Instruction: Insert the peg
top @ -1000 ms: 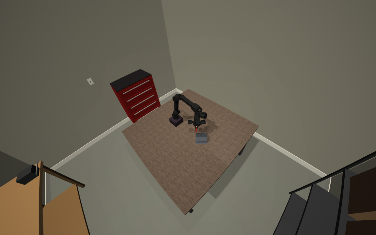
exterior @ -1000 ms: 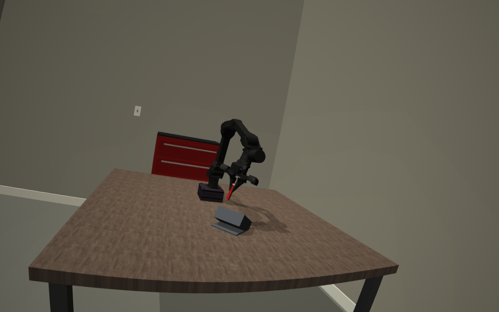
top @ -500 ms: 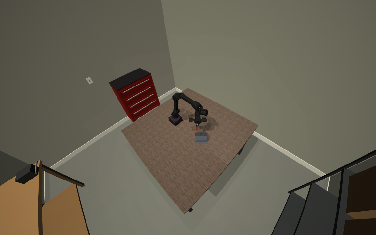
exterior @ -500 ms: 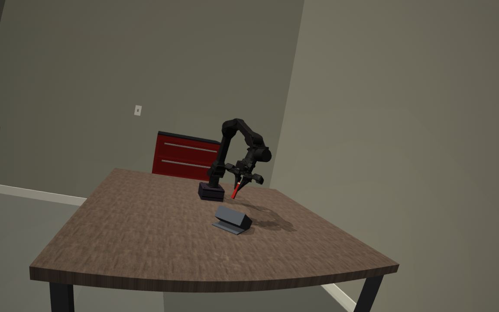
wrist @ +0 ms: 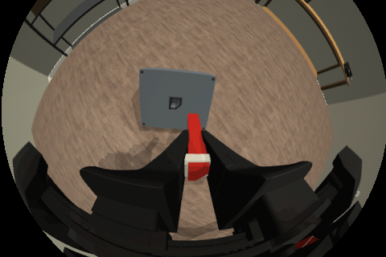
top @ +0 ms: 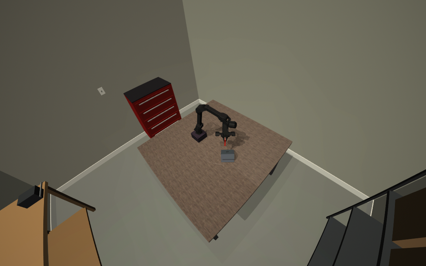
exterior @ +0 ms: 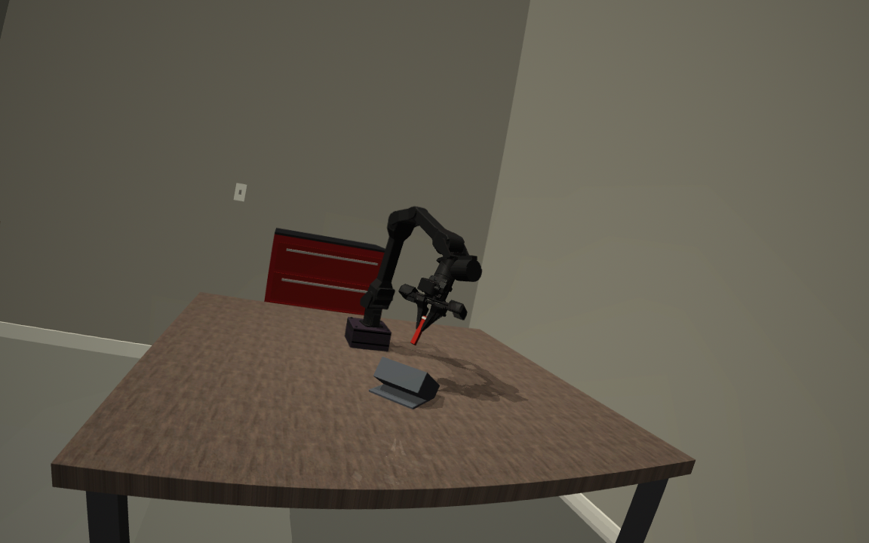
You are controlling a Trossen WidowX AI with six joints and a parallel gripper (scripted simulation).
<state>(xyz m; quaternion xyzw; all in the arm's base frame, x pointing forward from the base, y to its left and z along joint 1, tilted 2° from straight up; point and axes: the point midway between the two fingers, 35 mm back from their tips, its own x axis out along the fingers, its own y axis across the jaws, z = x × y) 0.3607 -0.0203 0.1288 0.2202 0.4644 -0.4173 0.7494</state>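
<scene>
Right now my gripper tip is 50 mm short of the grey sloped panel, 40 mm to the left of it and 120 mm above it. Also, from my gripper tip: red peg (10 mm to the left, 10 mm above).
</scene>
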